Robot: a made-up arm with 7 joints. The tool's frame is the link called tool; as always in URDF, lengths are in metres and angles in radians. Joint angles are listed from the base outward. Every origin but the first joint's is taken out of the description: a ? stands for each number. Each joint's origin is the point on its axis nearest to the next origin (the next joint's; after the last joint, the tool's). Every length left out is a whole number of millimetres.
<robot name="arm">
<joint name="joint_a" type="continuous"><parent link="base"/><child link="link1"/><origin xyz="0 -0.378 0.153" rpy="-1.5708 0 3.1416"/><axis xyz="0 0 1"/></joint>
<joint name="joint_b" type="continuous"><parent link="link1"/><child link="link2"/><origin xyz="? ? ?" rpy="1.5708 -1.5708 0"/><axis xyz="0 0 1"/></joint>
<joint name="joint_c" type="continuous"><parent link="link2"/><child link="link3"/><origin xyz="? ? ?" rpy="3.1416 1.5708 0"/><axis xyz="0 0 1"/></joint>
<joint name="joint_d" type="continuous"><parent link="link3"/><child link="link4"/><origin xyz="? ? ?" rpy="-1.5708 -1.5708 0"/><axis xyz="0 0 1"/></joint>
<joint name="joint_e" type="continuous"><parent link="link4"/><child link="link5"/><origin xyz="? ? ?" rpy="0 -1.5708 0"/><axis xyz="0 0 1"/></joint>
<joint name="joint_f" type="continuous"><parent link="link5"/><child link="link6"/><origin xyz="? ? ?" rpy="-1.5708 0 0"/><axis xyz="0 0 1"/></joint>
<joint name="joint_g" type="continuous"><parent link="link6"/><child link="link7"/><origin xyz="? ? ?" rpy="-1.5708 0 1.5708"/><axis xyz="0 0 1"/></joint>
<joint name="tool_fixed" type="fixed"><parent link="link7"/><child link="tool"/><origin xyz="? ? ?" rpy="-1.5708 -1.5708 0"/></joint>
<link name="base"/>
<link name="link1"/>
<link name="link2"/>
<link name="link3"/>
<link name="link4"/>
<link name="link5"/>
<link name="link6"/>
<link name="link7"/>
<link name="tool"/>
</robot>
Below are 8 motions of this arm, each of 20 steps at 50 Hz.
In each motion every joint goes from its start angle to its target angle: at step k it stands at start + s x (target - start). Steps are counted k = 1, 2, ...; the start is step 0. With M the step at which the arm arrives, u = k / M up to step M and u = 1 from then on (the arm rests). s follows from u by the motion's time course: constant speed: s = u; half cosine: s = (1 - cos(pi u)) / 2; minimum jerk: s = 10 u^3 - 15 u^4 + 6 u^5.
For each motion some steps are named. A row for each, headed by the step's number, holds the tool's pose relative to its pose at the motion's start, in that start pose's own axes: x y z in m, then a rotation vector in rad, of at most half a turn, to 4 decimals.
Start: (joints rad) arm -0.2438 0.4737 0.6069 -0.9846 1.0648 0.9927 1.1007
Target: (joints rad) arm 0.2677 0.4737 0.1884 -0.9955 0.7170 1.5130 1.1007
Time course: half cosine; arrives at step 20
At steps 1, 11, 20:
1: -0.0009 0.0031 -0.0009 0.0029 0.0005 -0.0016
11: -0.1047 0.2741 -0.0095 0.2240 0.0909 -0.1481
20: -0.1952 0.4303 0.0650 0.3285 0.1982 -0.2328

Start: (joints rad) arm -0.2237 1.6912 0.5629 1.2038 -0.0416 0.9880 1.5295
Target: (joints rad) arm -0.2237 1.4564 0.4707 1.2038 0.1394 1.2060 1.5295
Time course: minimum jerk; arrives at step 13
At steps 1, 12, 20:
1: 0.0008 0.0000 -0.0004 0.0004 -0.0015 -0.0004
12: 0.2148 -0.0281 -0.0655 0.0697 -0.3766 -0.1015
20: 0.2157 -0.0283 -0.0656 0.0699 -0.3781 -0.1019

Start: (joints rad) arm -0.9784 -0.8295 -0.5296 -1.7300 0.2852 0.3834 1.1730
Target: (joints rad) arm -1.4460 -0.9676 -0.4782 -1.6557 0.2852 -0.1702 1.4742
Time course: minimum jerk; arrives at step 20
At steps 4, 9, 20:
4: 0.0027 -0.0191 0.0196 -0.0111 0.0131 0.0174
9: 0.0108 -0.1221 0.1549 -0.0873 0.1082 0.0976
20: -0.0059 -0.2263 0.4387 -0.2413 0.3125 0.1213

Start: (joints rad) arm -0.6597 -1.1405 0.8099 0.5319 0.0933 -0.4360 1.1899
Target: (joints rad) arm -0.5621 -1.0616 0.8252 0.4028 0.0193 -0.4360 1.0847
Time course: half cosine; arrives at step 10
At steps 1, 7, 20:
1: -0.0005 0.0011 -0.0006 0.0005 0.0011 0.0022
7: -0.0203 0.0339 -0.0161 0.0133 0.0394 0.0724
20: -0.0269 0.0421 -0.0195 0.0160 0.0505 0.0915

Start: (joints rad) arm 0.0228 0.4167 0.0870 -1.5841 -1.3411 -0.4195 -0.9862
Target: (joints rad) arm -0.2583 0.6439 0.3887 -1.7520 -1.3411 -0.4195 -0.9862
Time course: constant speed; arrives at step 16
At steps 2, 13, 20:
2: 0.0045 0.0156 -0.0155 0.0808 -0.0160 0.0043
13: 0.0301 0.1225 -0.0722 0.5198 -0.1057 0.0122
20: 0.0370 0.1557 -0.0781 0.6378 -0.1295 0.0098

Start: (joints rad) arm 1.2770 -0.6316 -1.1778 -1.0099 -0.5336 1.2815 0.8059
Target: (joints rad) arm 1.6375 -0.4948 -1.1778 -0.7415 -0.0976 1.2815 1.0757
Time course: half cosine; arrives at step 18
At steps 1, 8, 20:
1: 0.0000 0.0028 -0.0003 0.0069 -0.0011 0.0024
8: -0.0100 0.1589 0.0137 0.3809 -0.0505 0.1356
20: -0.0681 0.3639 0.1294 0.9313 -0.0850 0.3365

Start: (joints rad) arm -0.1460 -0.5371 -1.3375 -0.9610 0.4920 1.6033 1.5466
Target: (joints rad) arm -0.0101 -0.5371 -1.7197 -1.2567 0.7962 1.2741 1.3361
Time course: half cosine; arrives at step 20
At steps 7, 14, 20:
7: -0.1103 0.0986 0.0142 0.1165 0.1432 -0.1161
14: -0.2813 0.2944 0.1041 0.3493 0.4144 -0.2906
20: -0.3326 0.3689 0.1592 0.4451 0.5166 -0.3441

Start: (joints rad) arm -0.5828 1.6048 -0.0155 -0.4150 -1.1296 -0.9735 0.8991
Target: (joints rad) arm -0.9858 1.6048 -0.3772 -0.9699 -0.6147 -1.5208 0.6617
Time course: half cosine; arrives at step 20
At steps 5, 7, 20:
5: -0.0367 -0.1051 0.0200 -0.1176 0.0990 0.2175
7: -0.0415 -0.1952 0.0470 -0.2212 0.1759 0.4075
20: 0.3133 -0.4282 0.2419 -0.8437 0.4295 1.5253

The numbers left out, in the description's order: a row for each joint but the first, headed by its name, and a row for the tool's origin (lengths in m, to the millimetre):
joint_b: -0.072 -0.041 0
joint_c: -0.199 0.059 0
joint_d: -0.115 -0.377 0
joint_e: 0.028 0.103 0
joint_f: 0.145 0.126 0
joint_g: 0.278 0.019 0
tool: 0.006 -0.394 0

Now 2 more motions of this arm.
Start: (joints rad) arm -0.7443 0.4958 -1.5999 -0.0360 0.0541 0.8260 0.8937
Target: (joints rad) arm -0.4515 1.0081 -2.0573 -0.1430 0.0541 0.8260 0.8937
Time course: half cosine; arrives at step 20
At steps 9, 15, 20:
9: -0.0383 0.2876 0.0888 0.3980 0.0367 0.0268
15: -0.0757 0.5262 0.2853 0.7980 0.0805 0.0304
20: -0.0847 0.5882 0.3707 0.9313 0.0966 0.0249

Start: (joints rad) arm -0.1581 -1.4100 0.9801 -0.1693 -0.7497 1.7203 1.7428
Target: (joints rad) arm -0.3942 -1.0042 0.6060 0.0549 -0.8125 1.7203 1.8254
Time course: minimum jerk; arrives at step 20
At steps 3, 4, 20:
3: 0.0027 -0.0010 -0.0031 0.0113 -0.0082 0.0155
4: 0.0059 -0.0022 -0.0066 0.0246 -0.0178 0.0338
20: 0.0772 -0.0368 -0.0799 0.3805 -0.2469 0.6022

